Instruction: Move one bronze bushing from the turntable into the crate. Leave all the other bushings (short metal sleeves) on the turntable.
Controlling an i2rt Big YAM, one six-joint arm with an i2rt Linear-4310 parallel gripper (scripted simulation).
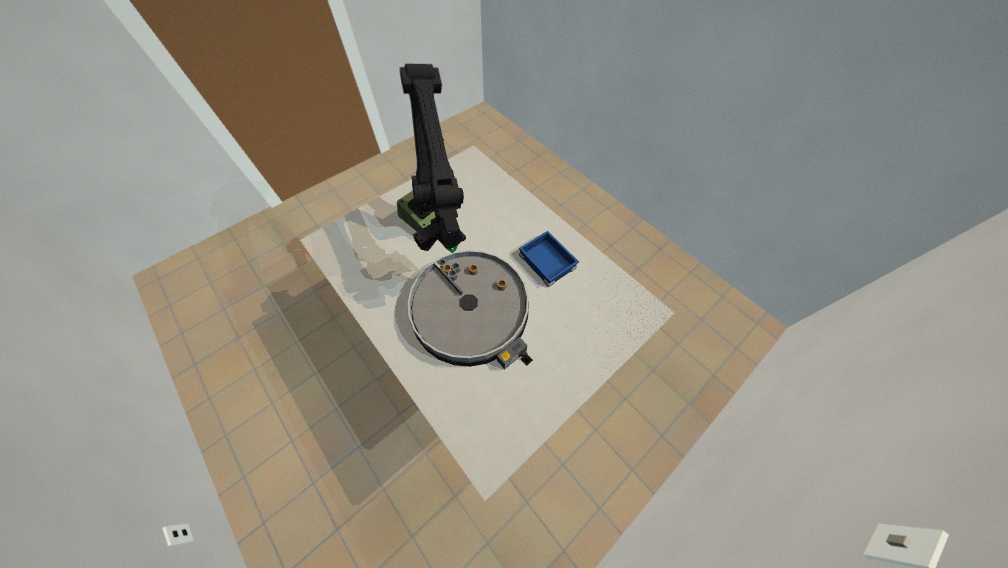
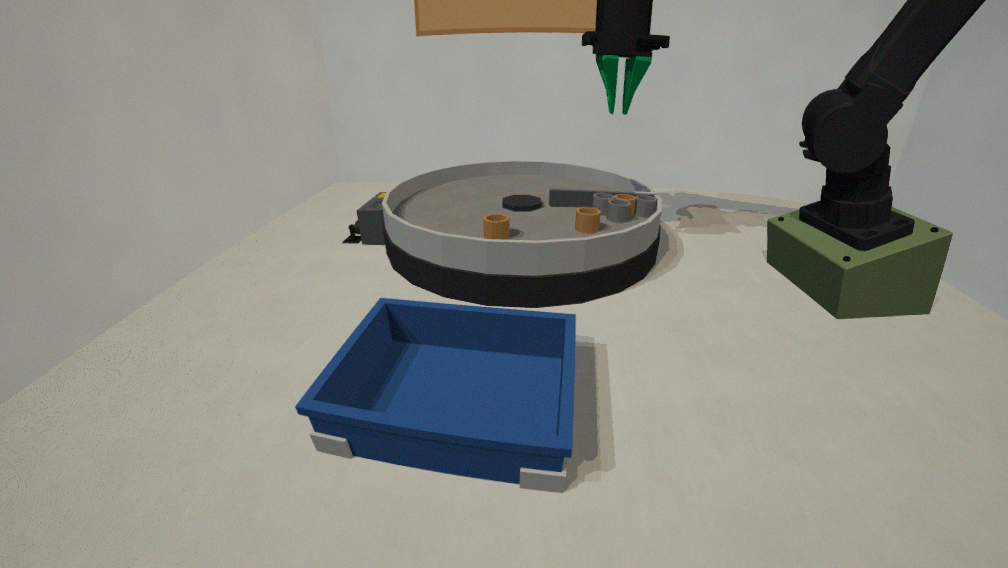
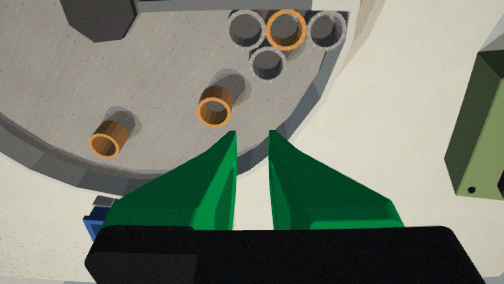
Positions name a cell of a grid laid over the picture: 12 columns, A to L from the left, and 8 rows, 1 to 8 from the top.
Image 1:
grey turntable: F5
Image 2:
gripper: H2
grey turntable: F3
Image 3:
gripper: G5
bronze bushing: F4
bronze bushing: G2
bronze bushing: C5
grey turntable: B3
